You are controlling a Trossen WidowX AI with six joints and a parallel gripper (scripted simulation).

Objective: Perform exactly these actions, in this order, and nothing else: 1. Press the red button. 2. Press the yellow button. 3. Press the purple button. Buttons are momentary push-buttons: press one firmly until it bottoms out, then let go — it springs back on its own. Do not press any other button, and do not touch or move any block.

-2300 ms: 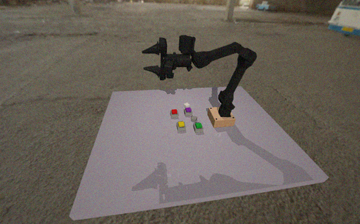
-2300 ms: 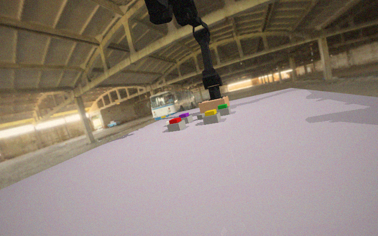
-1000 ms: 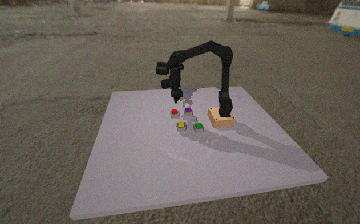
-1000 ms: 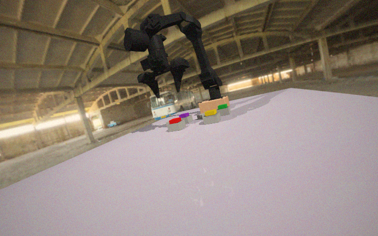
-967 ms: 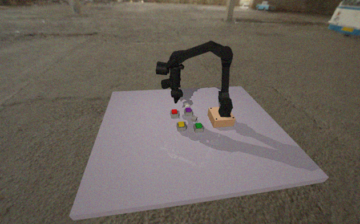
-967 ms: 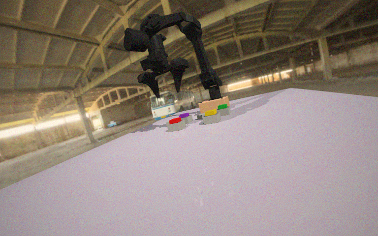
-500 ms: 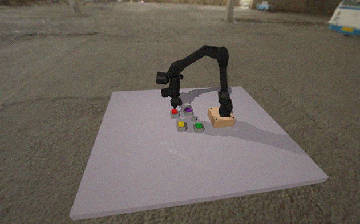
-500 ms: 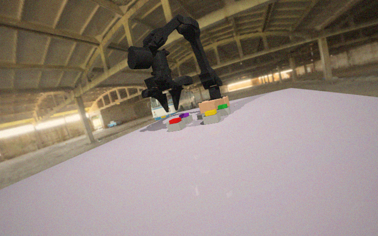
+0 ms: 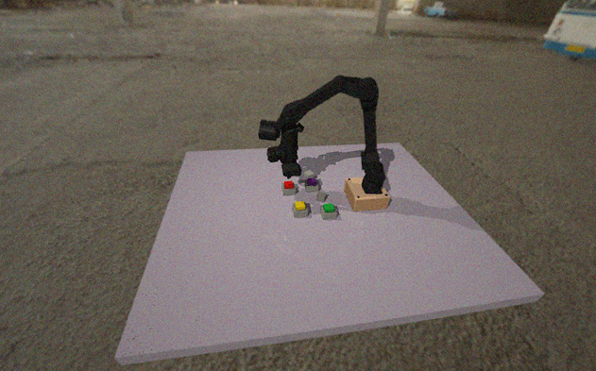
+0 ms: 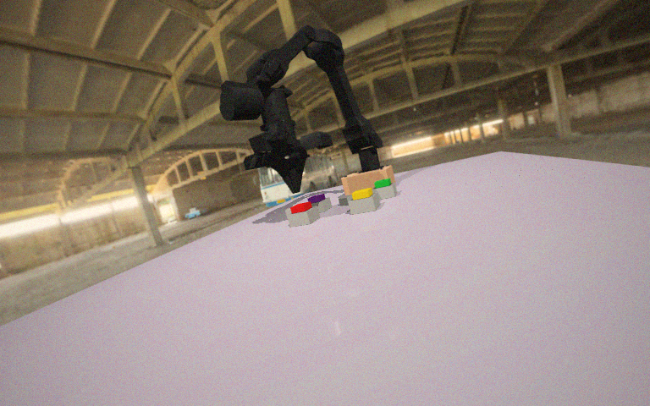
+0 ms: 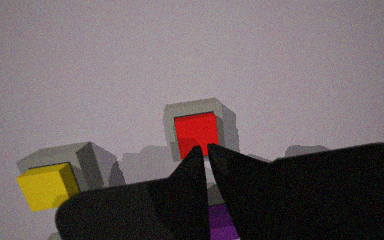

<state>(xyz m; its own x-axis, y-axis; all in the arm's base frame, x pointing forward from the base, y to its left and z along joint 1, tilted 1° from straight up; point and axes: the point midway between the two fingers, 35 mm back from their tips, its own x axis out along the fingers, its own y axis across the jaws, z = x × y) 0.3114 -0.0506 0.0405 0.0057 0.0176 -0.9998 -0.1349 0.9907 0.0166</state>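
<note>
Now: gripper tip 3 cm above the red button. Round my gripper tip: grey block: 13 cm behind, 4 cm to the left, 5 cm below; then yellow button: 4 cm behind, 12 cm to the left, 3 cm below; then purple button: 9 cm behind, 2 cm to the right, 3 cm below.
</note>
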